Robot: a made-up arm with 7 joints.
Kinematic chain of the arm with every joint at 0, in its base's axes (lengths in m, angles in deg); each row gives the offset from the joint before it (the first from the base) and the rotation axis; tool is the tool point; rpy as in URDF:
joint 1: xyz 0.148 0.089 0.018 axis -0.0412 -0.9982 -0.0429
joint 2: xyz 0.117 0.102 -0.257 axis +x
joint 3: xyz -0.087 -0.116 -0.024 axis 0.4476 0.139 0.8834
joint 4: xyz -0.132 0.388 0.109 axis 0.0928 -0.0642 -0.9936
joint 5: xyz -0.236 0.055 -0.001 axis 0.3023 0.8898 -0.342
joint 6: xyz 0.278 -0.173 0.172 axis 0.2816 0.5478 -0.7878
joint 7: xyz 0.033 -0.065 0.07 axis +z
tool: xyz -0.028 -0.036 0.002 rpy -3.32 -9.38 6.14
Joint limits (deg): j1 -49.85..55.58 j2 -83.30..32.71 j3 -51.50..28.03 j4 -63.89..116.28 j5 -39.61..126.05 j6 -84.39..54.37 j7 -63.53..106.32
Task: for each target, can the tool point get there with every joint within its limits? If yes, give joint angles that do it. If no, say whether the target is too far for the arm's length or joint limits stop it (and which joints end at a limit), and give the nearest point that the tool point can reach.
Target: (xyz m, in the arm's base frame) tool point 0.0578 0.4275 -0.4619
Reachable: yes | joints 40.53 -29.87 -5.14 96.94 22.80 6.22 83.95
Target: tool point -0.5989 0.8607 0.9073
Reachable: no: joint limits stop it (at a limit: joint 1, joint 3, joint 5) | nearest point -0.3884 0.6190 0.5121 | short by 0.509 m
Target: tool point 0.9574 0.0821 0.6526
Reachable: no: joint limits stop it (at a limit: joint 1, joint 2, joint 3, joint 4) | nearest point 0.6807 0.2002 0.1905 | short by 0.551 m
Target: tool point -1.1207 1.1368 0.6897
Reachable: no: too far | nearest point -0.6029 0.6774 0.2885 | short by 0.800 m
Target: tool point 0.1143 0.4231 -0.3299
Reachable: yes | joints 26.97 -7.43 -30.46 62.84 35.28 -40.62 -28.54
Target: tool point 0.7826 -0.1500 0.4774
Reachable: no: joint limits stop it (at a limit: joint 1, joint 2, joint 3, joint 4, joint 7) | nearest point 0.5898 0.1048 0.1962 | short by 0.426 m
